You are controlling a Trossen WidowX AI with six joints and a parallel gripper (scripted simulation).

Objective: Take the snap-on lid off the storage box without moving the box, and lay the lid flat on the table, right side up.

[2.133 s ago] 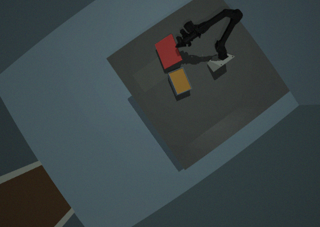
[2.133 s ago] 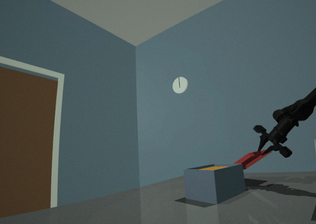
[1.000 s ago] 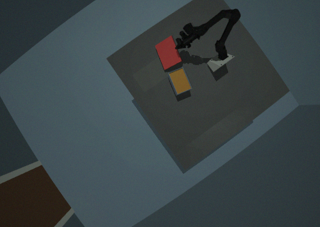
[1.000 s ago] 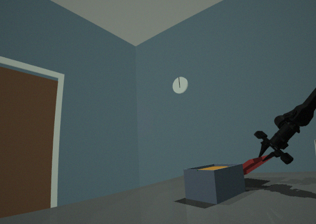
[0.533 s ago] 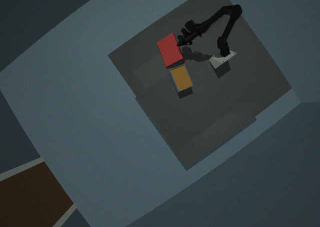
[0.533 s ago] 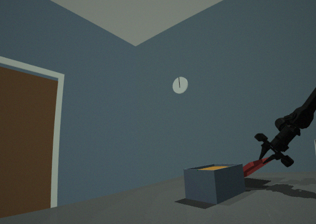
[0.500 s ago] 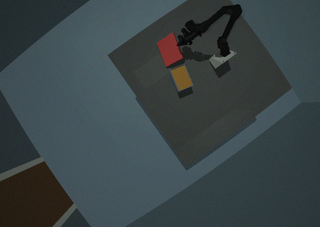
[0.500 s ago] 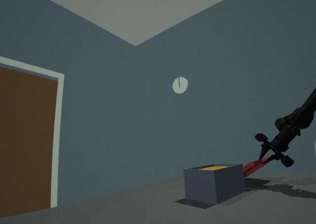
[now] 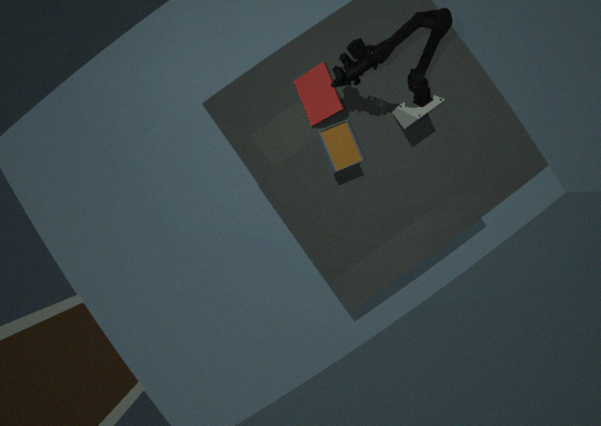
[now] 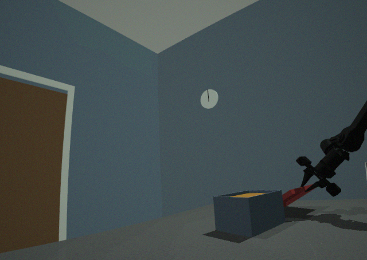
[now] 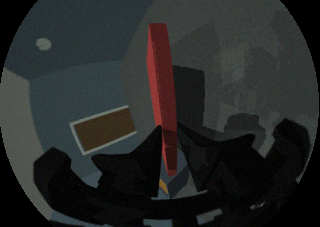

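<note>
Right now the lid is 7 cm ahead of my gripper tip, 2 cm to the right of it and 4 cm below it. Round my gripper tip: blue-grey storage box 13 cm ahead, 26 cm to the left, 4 cm below.
</note>
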